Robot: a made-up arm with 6 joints.
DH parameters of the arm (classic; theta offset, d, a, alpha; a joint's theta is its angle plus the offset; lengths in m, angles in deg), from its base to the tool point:
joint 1: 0 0.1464 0 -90
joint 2: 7.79 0 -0.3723 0
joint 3: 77.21 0 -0.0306 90
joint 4: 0 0.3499 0 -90
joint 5: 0 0 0.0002 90
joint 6: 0 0.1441 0 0
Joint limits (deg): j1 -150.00..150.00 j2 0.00..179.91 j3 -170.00..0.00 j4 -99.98..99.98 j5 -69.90..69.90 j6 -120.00..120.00
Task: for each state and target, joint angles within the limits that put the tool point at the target. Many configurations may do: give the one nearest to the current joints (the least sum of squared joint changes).
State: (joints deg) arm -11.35 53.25 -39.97 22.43 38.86 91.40
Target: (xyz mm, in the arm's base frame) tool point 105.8 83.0 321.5
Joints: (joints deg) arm 8.66 27.02 -27.60 31.25 62.11 91.40
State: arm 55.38 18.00 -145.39 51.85 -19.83 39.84
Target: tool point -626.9 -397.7 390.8
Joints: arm 23.32 0.00 -133.31 60.26 -69.30 39.84
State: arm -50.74 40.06 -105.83 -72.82 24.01 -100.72
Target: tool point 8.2 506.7 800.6
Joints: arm -93.25 24.77 -129.91 -73.45 8.47 -100.72
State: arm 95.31 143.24 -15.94 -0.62 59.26 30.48
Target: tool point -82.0 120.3 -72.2
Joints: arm 112.30 142.93 -34.44 14.80 55.11 30.48
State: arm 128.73 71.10 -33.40 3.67 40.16 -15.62
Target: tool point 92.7 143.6 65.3
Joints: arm 72.55 94.18 -18.31 -25.80 46.24 -15.62
